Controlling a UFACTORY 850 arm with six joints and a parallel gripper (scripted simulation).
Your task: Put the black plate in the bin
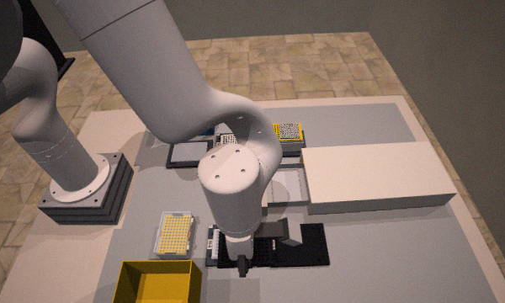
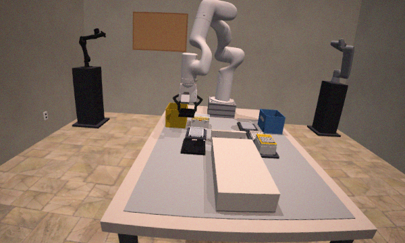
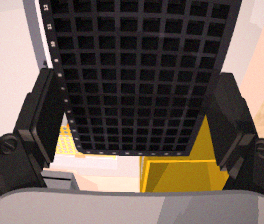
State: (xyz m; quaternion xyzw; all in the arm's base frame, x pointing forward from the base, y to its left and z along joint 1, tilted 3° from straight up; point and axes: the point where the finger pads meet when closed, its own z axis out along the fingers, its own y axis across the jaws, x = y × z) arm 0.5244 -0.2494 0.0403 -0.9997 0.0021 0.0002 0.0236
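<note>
My hand is 22 cm past the yellow waste bin W1, 12 cm above it and 8 cm to the left of it. Also, from my hand: white cooler 28 cm ahead, 24 cm to the left, 13 cm below; drawer 24 cm to the left, 16 cm ahead, 14 cm below; black plate 1 cm below.
</note>
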